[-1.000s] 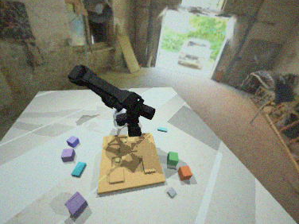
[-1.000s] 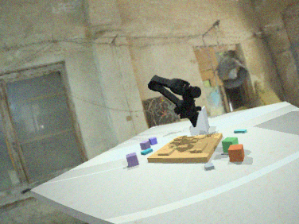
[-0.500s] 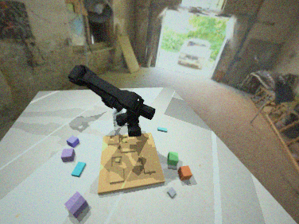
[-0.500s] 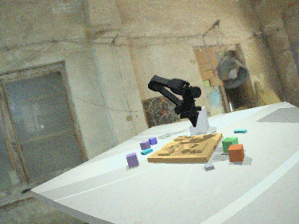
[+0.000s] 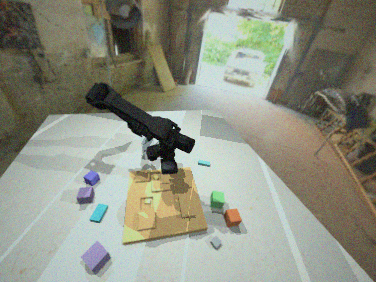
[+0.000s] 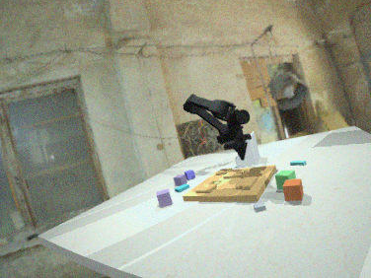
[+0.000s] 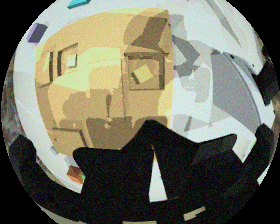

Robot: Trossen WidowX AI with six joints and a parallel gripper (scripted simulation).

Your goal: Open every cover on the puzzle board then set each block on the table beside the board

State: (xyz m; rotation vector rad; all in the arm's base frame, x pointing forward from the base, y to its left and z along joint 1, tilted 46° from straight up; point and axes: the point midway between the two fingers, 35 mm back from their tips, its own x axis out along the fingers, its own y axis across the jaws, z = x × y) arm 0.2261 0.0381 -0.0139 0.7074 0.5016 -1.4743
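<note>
Now: gripper tip 90 mm short of the tan puzzle board, 50 mm above it and 30 mm to the left of it. From my gripper tip the other things lie so: teal piece (220 mm to the left, 70 mm below, 50 mm behind); teal block (280 mm to the right, 110 mm ahead, 60 mm below); green block (180 mm to the left, 180 mm ahead, 50 mm below).
</note>
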